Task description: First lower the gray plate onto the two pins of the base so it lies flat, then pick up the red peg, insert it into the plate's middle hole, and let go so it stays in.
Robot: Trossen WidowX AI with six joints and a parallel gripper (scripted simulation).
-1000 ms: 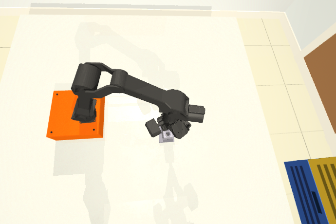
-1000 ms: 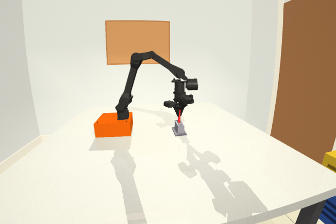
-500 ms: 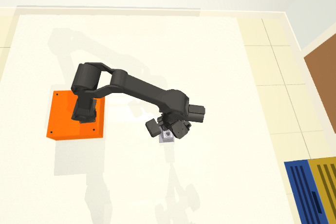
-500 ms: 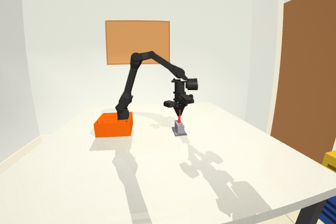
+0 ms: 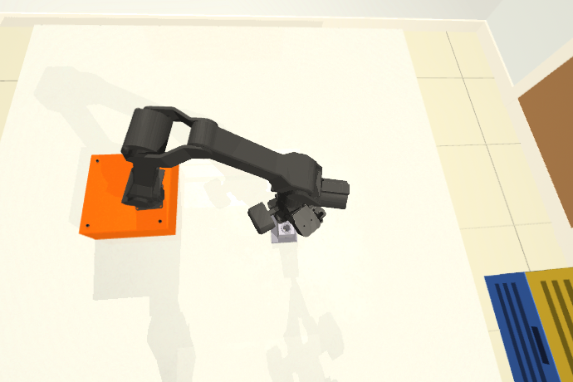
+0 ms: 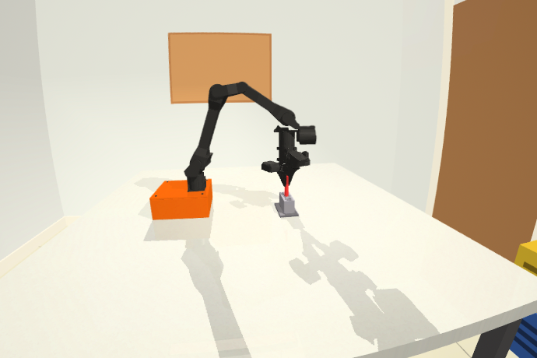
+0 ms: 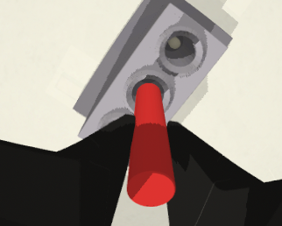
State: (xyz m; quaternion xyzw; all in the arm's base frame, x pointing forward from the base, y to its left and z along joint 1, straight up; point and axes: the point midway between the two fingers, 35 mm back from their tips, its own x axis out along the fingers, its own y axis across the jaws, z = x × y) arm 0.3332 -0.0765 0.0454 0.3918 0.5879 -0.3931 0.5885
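Now: gripper tip right at the red peg. Round my gripper tip: gray plate (50 mm below); then gray base (90 mm below).
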